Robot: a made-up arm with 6 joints.
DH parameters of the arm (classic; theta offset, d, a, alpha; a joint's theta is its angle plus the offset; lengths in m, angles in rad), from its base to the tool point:
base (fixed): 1.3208 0 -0.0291 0
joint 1: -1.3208 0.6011 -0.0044 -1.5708
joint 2: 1.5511 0 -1.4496 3.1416
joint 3: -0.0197 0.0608 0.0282 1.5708
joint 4: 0 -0.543 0.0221 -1.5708
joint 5: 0 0.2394 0.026 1.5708
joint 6: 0 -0.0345 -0.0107 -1.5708
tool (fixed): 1.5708 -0.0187 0 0
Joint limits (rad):
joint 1: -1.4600..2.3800
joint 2: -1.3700..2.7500
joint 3: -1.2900..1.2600
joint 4: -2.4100..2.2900
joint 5: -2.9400..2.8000
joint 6: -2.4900..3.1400
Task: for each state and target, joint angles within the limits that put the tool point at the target. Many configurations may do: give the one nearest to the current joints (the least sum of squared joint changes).
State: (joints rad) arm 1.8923 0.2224 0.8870 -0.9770 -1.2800 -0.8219
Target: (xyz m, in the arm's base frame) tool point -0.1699 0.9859 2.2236
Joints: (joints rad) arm 1.8791 0.3504 1.2087 -0.9443 -1.2424 -0.8267
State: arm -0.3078 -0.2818 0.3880 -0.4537 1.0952 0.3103
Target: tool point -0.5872 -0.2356 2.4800
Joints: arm -0.1158 -0.4360 1.1149 -0.2238 1.0807 0.3467
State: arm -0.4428 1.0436 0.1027 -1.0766 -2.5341 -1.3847
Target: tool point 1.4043 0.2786 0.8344
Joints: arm 0.2979 1.0304 0.3269 -1.1746 -2.5200 -1.3723
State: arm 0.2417 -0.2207 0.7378 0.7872 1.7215 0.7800
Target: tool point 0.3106 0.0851 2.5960
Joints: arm 0.7533 0.0704 0.9242 1.1519 1.7067 0.8178
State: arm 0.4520 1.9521 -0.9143 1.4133 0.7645 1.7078
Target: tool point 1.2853 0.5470 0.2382
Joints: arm 0.5048 1.4043 -0.5014 1.4424 0.7634 1.7162
